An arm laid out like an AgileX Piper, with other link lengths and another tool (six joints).
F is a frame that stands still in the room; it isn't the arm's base.
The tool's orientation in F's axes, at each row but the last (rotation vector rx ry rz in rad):
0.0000 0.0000 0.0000
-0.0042 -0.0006 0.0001
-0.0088 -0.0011 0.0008
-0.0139 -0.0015 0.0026
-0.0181 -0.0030 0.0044
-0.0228 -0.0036 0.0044
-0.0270 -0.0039 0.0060
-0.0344 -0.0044 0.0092
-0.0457 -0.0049 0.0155
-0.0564 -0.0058 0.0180
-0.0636 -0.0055 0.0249
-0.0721 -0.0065 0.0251
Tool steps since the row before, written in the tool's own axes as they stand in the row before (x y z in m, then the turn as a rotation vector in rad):
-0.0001 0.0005 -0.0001 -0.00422 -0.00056 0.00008
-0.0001 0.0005 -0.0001 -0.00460 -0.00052 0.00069
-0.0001 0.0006 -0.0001 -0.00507 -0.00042 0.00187
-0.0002 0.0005 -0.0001 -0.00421 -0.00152 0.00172
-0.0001 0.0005 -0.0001 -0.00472 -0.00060 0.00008
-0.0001 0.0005 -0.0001 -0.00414 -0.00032 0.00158
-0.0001 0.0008 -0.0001 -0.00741 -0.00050 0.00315
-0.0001 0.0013 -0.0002 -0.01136 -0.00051 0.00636
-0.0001 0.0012 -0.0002 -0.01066 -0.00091 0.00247
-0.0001 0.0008 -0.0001 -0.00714 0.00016 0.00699
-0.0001 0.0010 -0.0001 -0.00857 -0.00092 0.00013
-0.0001 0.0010 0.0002 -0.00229 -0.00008 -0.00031
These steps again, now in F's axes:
-0.0001 0.0005 -0.0001 -0.00422 -0.00056 0.00008
-0.0001 0.0005 -0.0001 -0.00460 -0.00052 0.00069
-0.0001 0.0006 -0.0001 -0.00507 -0.00041 0.00187
-0.0002 0.0005 -0.0001 -0.00421 -0.00151 0.00173
-0.0001 0.0005 -0.0001 -0.00472 -0.00062 0.00008
-0.0001 0.0005 -0.0001 -0.00414 -0.00030 0.00157
-0.0001 0.0008 -0.0001 -0.00742 -0.00046 0.00313
-0.0001 0.0013 -0.0002 -0.01138 -0.00040 0.00633
-0.0001 0.0012 -0.0003 -0.01066 -0.00096 0.00246
-0.0001 0.0008 -0.0001 -0.00719 0.00042 0.00693
-0.0001 0.0010 -0.0002 -0.00855 -0.00112 0.00015
-0.0001 0.0010 0.0001 -0.00228 -0.00016 -0.00032

